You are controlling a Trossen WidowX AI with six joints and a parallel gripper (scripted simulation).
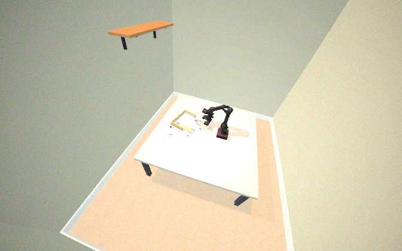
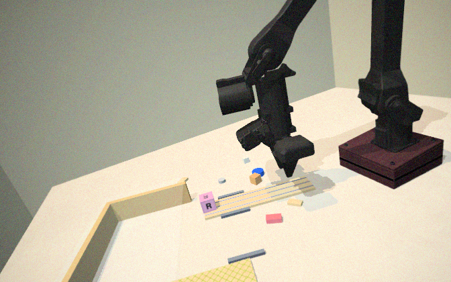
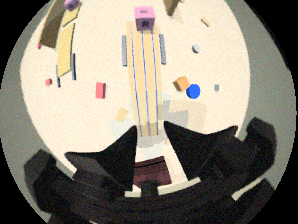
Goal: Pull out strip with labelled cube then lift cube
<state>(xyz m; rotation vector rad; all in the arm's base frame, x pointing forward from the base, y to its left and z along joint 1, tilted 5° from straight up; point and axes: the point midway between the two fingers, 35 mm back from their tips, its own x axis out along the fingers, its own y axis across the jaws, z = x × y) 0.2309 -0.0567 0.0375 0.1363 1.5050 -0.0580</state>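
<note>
Right now my gripper tip is 50 mm short of the orange cube, 70 mm to the left of it and 30 mm above it. The rest, counted from my gripper tip: blue disc (30 mm ahead, 100 mm to the right, 40 mm below).
</note>
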